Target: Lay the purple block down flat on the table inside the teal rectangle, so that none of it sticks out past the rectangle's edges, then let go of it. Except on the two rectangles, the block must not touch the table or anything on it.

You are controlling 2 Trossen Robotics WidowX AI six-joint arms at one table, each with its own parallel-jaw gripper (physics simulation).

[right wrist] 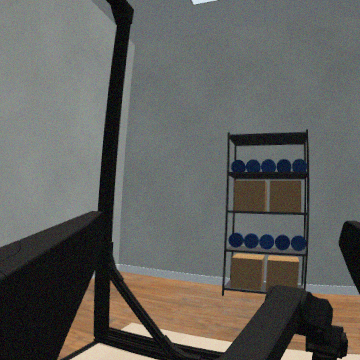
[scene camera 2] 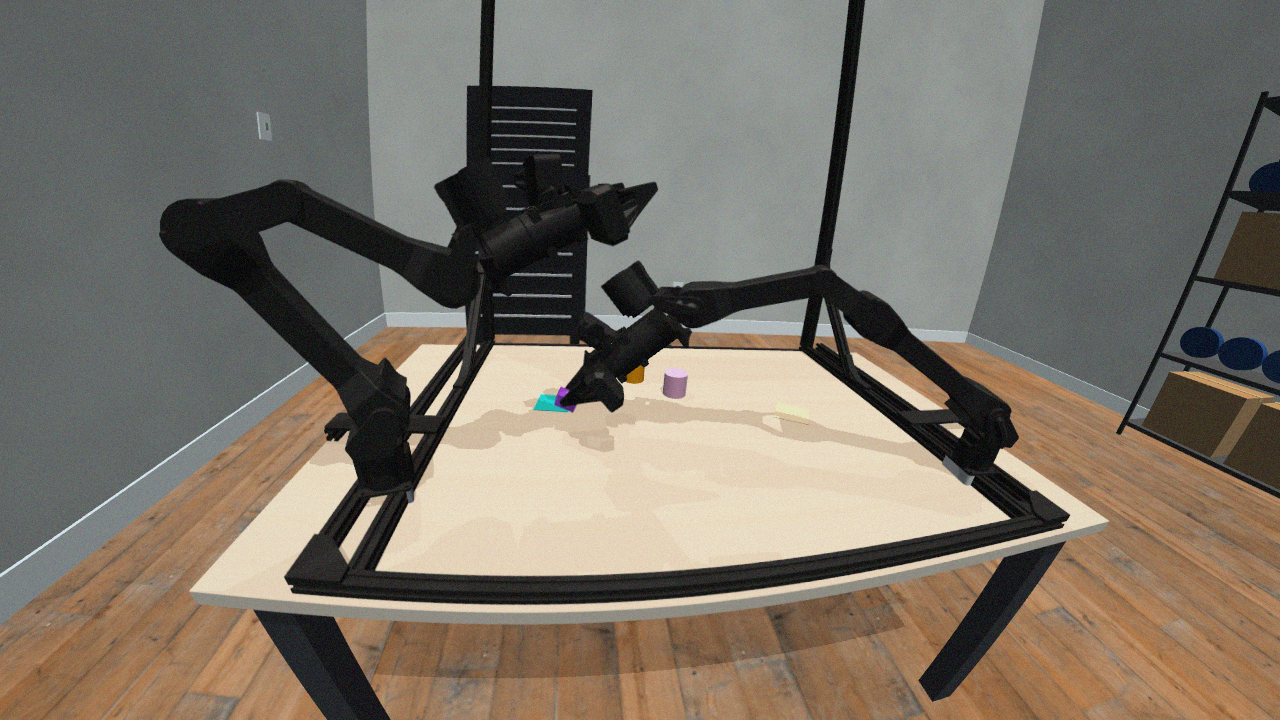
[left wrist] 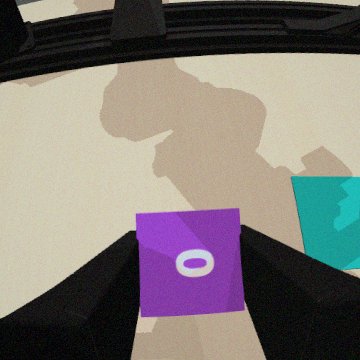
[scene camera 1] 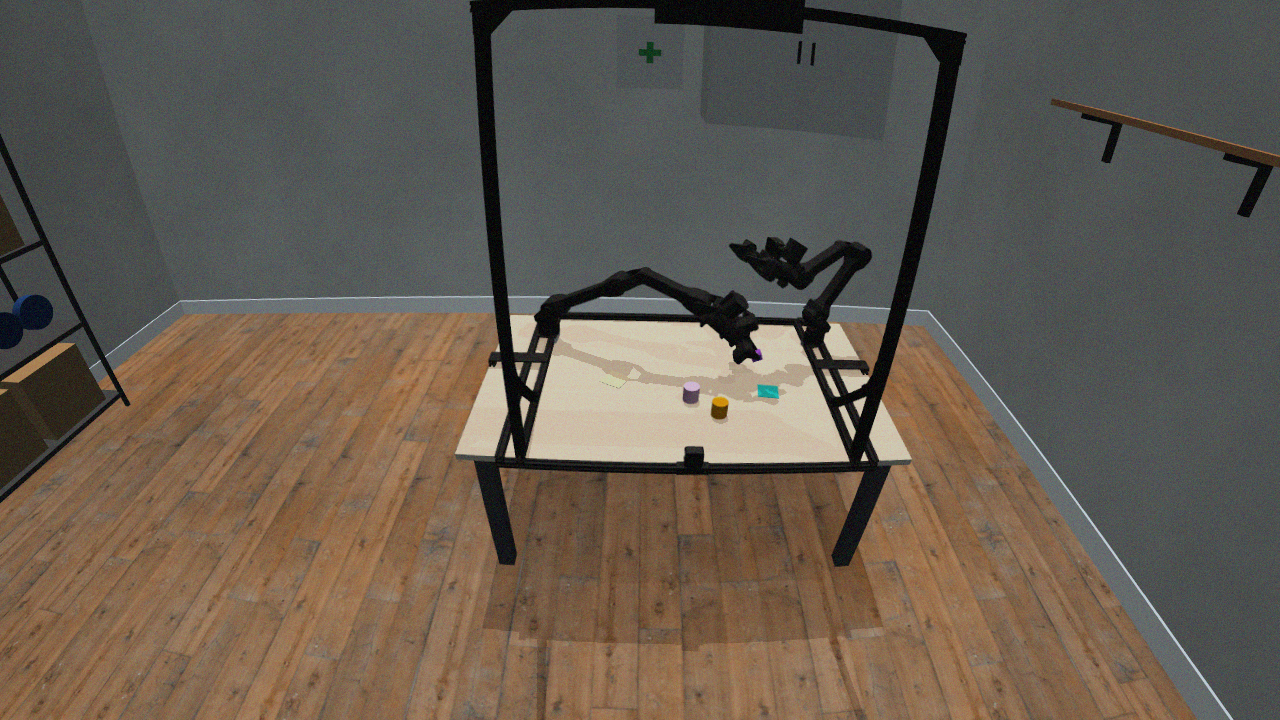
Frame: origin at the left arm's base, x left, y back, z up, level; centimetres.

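Seen in the pictures: left gripper, fingertip midpoint: [scene camera 2: 562, 399] [left wrist: 186, 239] [scene camera 1: 758, 355]; right gripper, fingertip midpoint: [right wrist: 226, 229] [scene camera 2: 638, 185] [scene camera 1: 737, 250]; left arm's base, origin of the base link: [scene camera 2: 971, 464] [scene camera 1: 548, 333]; right arm's base, origin of the base link: [scene camera 2: 386, 479] [left wrist: 3, 46] [scene camera 1: 813, 342].
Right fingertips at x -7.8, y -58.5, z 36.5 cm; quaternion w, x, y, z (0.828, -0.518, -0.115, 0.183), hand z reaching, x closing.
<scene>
Offsets run from my right fingertips to a thing's middle. "spot": to the spot under its first point. Level surfaces: height alone.
My left gripper [scene camera 1: 752, 355] [scene camera 2: 572, 400] [left wrist: 186, 239] is shut on the purple block @(dx -3.6, dy -9.2, dz -32.3 cm) [scene camera 1: 757, 353] [scene camera 2: 563, 396] [left wrist: 189, 261], which has a white ring mark on its face. It holds the block low over the table, just beside the teal rectangle @(spot: dx -14.2, dy -12.6, dz -38.3 cm) [scene camera 1: 767, 392] [scene camera 2: 547, 403] [left wrist: 330, 221]. In the left wrist view the rectangle lies to the right of the block. My right gripper [scene camera 1: 740, 250] [scene camera 2: 640, 196] is open and empty, raised high above the table's back.
A lilac cylinder @(dx -20.1, dy +10.2, dz -36.1 cm) [scene camera 1: 690, 392] [scene camera 2: 675, 383] and an orange cylinder @(dx -26.3, dy +2.1, dz -36.1 cm) [scene camera 1: 719, 407] [scene camera 2: 635, 375] stand on the table @(dz -38.4 cm) [scene camera 1: 602, 429] [scene camera 2: 637, 500] near the teal rectangle. A pale yellow rectangle @(spot: dx -15.0, dy +33.2, dz -38.3 cm) [scene camera 1: 613, 382] [scene camera 2: 793, 412] lies farther off. A black frame [scene camera 1: 495, 215] surrounds the table.
</scene>
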